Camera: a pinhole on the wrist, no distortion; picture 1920 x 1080 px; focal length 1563.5 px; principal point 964.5 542.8 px. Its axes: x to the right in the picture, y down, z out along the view. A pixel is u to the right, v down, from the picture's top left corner.
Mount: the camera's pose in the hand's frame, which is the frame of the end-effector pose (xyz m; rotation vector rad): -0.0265 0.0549 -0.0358 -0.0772 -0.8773 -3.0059
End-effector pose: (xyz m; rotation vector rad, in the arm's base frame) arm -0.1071 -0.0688 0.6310 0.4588 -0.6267 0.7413
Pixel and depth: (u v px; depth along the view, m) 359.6 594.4 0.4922
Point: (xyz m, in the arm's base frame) -0.3610 -0.0019 1.0798
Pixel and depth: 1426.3 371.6 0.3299
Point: -0.4457 -0.0820 0.7662
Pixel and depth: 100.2 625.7 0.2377
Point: -0.2264 0.0021 0.8559
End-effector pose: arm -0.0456 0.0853 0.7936 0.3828 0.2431 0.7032
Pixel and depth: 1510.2 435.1 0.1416
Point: -0.1504 0.1152 0.9312
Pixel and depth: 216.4 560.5 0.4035
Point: 0.0374 0.3180 1.1574
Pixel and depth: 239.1 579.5 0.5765
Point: 0.0991 0.3943 1.3184
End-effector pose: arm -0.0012 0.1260 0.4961 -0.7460 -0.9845 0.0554
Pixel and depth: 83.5 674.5 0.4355
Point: -0.0529 0.5917 0.6303
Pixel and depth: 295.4 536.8 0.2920
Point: -0.0344 0.4377 0.5187
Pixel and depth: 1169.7 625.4 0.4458
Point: -0.2345 0.5038 0.4024
